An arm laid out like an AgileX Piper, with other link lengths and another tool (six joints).
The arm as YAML. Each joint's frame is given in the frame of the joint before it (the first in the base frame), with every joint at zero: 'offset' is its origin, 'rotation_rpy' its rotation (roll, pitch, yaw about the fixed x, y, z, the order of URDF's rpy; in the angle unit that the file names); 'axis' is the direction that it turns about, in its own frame. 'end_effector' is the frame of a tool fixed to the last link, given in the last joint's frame.
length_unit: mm
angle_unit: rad
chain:
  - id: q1
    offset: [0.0, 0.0, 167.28]
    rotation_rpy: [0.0, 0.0, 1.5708]
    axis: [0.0, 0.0, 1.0]
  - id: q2
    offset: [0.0, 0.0, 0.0]
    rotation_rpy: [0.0, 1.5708, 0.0]
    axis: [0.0, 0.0, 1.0]
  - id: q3
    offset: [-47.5, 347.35, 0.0]
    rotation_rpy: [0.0, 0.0, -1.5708]
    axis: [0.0, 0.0, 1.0]
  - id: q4
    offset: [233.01, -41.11, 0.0]
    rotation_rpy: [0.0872, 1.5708, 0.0]
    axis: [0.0, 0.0, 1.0]
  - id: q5
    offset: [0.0, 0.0, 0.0]
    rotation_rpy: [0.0, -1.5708, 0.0]
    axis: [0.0, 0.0, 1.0]
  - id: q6
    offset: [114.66, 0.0, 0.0]
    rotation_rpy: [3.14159, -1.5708, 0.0]
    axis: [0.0, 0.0, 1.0]
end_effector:
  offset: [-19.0, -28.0, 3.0]
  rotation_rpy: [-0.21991, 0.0, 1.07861]
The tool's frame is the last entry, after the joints.
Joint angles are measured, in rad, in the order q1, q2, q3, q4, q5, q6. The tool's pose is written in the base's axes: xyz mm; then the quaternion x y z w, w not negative. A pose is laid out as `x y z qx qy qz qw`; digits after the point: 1 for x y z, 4 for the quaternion.
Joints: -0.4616 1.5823 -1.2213 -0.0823 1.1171 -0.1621
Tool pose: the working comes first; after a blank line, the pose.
Where each joint sits with the arm in this pose, in the base's axes (m; each line is computed from the numbers above, not from the rounded line before):
q1: 0.0000 0.0000 0.1673
q2: 0.0000 0.0000 0.1673
q3: 0.0461 -0.0229 0.5141
q4: 0.2543 -0.1265 0.4702
q5: 0.2543 -0.1265 0.4702
q6: 0.2690 -0.1433 0.3577
the tool: 0.2375 -0.1547 0.3523

237.5 -154.7 352.3 0.9743 0.1035 0.0676 0.1882
